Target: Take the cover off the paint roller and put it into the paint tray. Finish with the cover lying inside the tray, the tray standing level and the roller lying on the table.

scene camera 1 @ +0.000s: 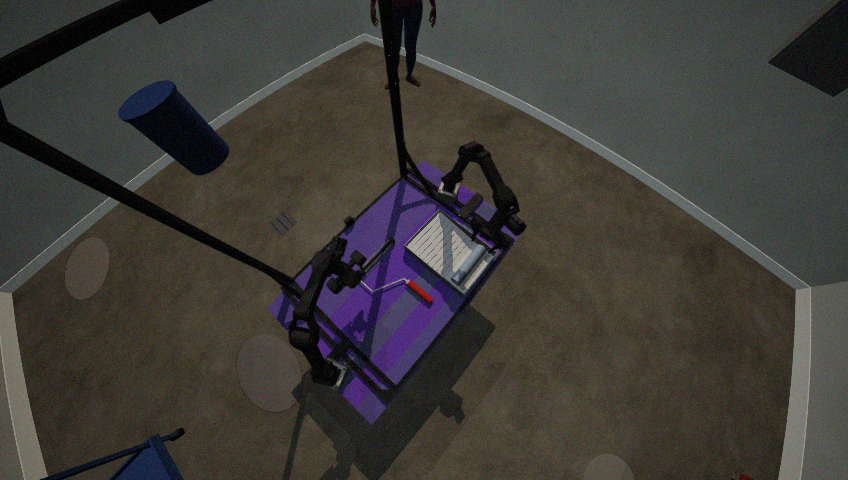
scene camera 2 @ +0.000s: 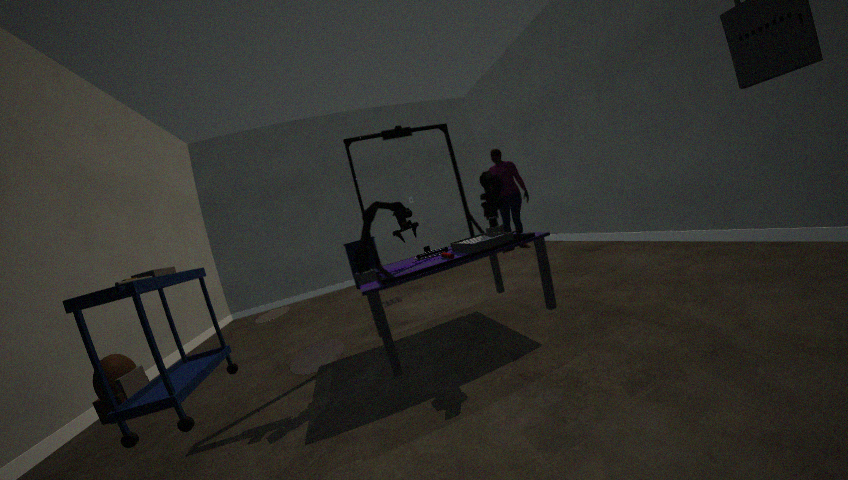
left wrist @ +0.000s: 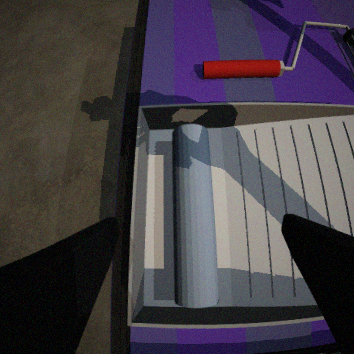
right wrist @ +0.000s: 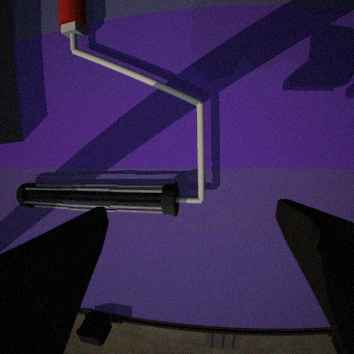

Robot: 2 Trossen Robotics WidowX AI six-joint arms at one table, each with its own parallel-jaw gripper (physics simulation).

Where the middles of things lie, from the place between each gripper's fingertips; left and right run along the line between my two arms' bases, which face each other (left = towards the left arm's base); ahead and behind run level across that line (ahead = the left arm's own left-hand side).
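White paint tray [scene camera 1: 442, 244]: 290 mm ahead of my right hand, 120 mm below it, 360 mm to the left of it. Roller cover [left wrist: 194, 244]: 340 mm to the left of my right hand, 410 mm ahead of it, 130 mm below it.
Relative to the roller cover, my left hand is 10 mm past it, 30 mm to the left of it and 170 mm above it. The white paint tray is 120 mm behind my left hand, 10 mm to the right of it and 160 mm below it.
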